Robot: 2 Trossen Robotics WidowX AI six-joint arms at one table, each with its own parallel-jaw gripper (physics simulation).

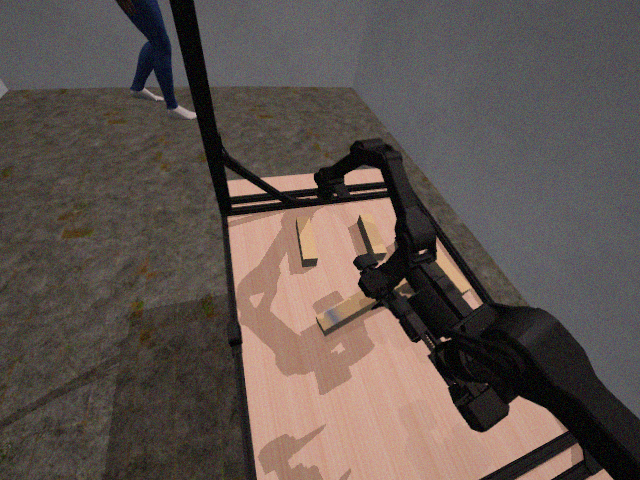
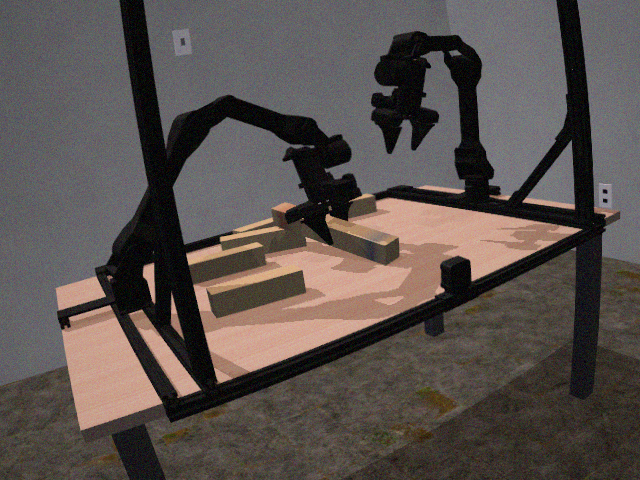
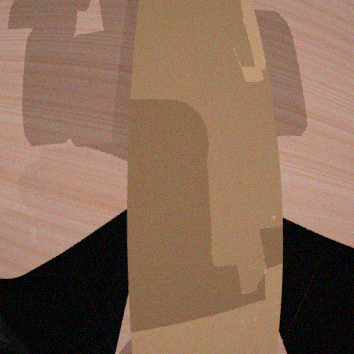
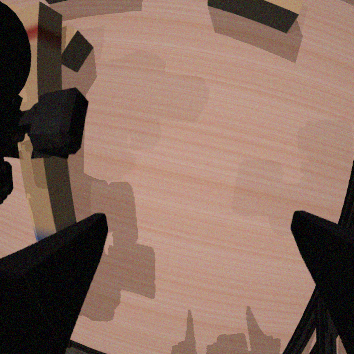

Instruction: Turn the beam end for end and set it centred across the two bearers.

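Seen in the pictures: left gripper, fingertip midpoint: (image 1: 366, 302) (image 2: 339, 241) (image 3: 188, 214) (image 4: 52, 156); right gripper, fingertip midpoint: (image 1: 433, 362) (image 2: 401, 151) (image 4: 201, 222); left arm's base at its link origin: (image 1: 324, 194) (image 2: 133, 306); right arm's base at its link origin: (image 2: 478, 200).
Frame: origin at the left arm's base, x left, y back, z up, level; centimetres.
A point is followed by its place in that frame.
Note:
The beam (image 1: 347, 309) @(x -8.8, y -47.3, z 4.0 cm) (image 2: 361, 238) @(x -11.1, y -45.2, z 3.3 cm) (image 3: 204, 158) @(x -4.1, y -45.8, z 4.8 cm) (image 4: 38, 207) @(x -8.3, y -46.7, z 4.0 cm) is a long wooden bar with a blue end and a red end. It lies on the table (image 1: 347, 405) @(x -14.7, y -67.0, z -1.9 cm) (image 2: 461, 229) @(x -11.1, y -73.1, z -1.9 cm), blue end toward the open middle. My left gripper (image 1: 385, 297) (image 2: 325, 221) (image 3: 188, 214) @(x -1.8, y -45.5, z 1.1 cm) reaches down over it, its fingers pressed against both long sides near the middle. The two bearers (image 1: 307, 240) @(x -12.8, y -22.4, z 2.5 cm) (image 1: 371, 233) @(x 8.9, y -23.6, z 2.5 cm) (image 2: 256, 286) @(x -14.8, y -20.2, z 1.8 cm) (image 2: 228, 261) @(x 7.3, y -23.2, z 1.1 cm) lie side by side, apart from the beam. My right gripper (image 2: 405, 135) (image 4: 201, 222) @(x -1.1, y -65.8, z 17.1 cm) hangs open and empty high above the table.
More wooden blocks (image 2: 263, 236) @(x 14.6, y -35.2, z 2.3 cm) (image 2: 363, 205) @(x 23.9, y -70.0, z 0.8 cm) lie along the table's back edge behind the beam. A black frame rail (image 2: 366, 338) @(x -38.0, y -26.5, z -2.6 cm) rims the table and a tall black post (image 1: 199, 95) @(x -36.3, y -3.8, z 37.8 cm) (image 2: 151, 143) @(x -38.0, y -2.2, z 29.9 cm) stands at one corner. A person's legs (image 1: 156, 57) show far off.

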